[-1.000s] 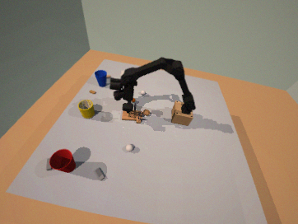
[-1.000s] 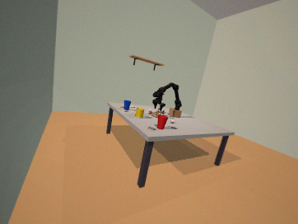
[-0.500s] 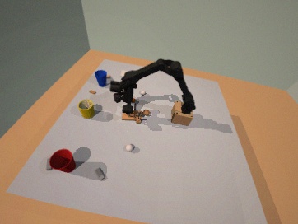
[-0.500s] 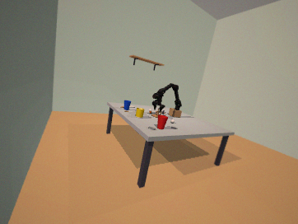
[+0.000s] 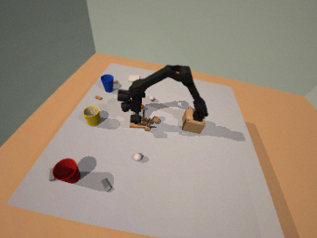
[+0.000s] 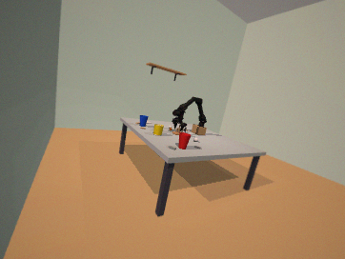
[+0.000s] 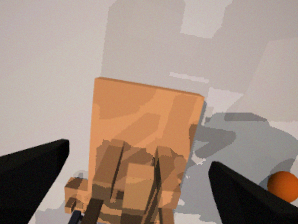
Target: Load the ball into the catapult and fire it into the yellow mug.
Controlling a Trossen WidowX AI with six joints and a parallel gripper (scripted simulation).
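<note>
Right now my gripper tip is 150 mm to the left of the orange ball and 30 mm above it. Also, from my gripper tip: wooden catapult 70 mm behind; then yellow mug 270 mm ahead, 60 mm to the left, 20 mm below; then brown block 340 mm ahead, 160 mm to the right, 40 mm below.
</note>
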